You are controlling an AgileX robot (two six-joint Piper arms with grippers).
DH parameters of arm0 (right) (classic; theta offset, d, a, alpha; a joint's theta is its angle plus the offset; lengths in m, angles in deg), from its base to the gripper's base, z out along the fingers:
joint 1: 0 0.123 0 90
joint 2: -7.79 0 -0.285 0
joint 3: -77.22 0 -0.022 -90
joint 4: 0 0.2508 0 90
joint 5: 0 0 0.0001 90
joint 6: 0 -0.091 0 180
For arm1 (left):
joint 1: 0 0.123 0 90
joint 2: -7.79 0 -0.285 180
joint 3: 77.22 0 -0.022 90
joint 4: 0 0.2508 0 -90
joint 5: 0 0 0.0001 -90
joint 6: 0 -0.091 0 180
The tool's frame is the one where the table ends.
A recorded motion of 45 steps. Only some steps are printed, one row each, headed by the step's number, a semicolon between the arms.
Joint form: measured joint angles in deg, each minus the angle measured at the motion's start. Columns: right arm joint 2, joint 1, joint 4, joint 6, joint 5, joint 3; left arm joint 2, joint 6, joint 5, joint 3, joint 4, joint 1.
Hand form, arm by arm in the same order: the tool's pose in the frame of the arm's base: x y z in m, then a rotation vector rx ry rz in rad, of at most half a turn. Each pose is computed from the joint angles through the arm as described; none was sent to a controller.
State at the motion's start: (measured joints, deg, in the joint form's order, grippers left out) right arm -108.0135 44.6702 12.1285 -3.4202 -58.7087 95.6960; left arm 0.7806 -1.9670 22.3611 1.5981 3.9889 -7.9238
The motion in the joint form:
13: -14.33 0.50 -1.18 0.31 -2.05 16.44; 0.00 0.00 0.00 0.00 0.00 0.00
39: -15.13 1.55 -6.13 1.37 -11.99 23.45; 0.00 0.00 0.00 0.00 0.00 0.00
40: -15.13 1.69 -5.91 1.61 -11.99 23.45; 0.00 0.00 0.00 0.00 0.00 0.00
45: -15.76 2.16 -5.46 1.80 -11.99 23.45; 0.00 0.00 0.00 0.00 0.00 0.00
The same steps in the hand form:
13: 0.3224 0.3458 0.2583 -0.9271 2.6374 0.4818; 0.0519 -0.0048 0.1696 0.2052 1.8761 -0.0021
39: 0.3177 0.3445 0.2797 -1.0459 2.6415 0.3441; 0.0519 -0.0048 0.1696 0.2052 1.8761 -0.0021
40: 0.3166 0.3455 0.2798 -1.0541 2.6391 0.3489; 0.0519 -0.0048 0.1696 0.2052 1.8761 -0.0021
45: 0.3145 0.3498 0.2747 -1.0717 2.6462 0.3549; 0.0519 -0.0048 0.1696 0.2052 1.8761 -0.0021

